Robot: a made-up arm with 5 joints.
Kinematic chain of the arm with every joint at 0, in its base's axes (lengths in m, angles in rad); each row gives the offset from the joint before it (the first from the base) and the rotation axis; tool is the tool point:
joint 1: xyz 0 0 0.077 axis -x
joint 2: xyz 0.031 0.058 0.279 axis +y
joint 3: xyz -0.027 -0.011 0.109 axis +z
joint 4: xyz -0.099 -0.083 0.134 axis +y
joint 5: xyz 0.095 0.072 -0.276 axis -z
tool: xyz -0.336 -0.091 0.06
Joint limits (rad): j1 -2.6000..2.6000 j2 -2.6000..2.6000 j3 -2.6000..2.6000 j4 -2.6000..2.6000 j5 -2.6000..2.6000
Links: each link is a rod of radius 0.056 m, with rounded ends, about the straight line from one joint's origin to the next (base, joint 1, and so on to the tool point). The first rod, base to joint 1, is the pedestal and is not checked.
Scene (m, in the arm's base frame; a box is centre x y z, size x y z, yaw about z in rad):
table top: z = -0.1
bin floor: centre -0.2 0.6 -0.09 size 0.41 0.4 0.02 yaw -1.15
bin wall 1: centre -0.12 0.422 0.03 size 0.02 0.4 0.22 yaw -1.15
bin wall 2: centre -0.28 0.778 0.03 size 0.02 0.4 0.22 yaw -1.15
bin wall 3: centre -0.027 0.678 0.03 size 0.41 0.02 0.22 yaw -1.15
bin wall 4: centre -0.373 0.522 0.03 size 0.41 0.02 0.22 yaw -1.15
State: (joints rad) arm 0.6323 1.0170 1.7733 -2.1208 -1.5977
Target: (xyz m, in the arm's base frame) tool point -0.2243 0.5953 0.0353
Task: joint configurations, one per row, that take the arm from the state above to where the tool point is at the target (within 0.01 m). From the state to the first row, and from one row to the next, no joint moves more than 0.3 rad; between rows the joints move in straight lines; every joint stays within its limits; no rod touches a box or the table.
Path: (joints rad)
1: 0.6366 0.7586 1.8914 -2.1893 -1.4498
2: 0.6409 0.5002 2.0095 -2.2577 -1.3018
3: 0.6451 0.2418 2.1276 -2.3262 -1.1539
4: 0.6494 -0.0166 2.2457 -2.3946 -1.0059
5: 0.6537 -0.2750 2.3638 -2.4631 -0.8580
6: 0.6580 -0.5334 2.4819 -2.5315 -0.7100
7: 0.6623 -0.7918 2.6000 -2.6000 -0.5621
8: 0.8654 -0.7361 2.6000 -2.6000 -0.4716
9: 1.0686 -0.6804 2.6000 -2.6000 -0.3811

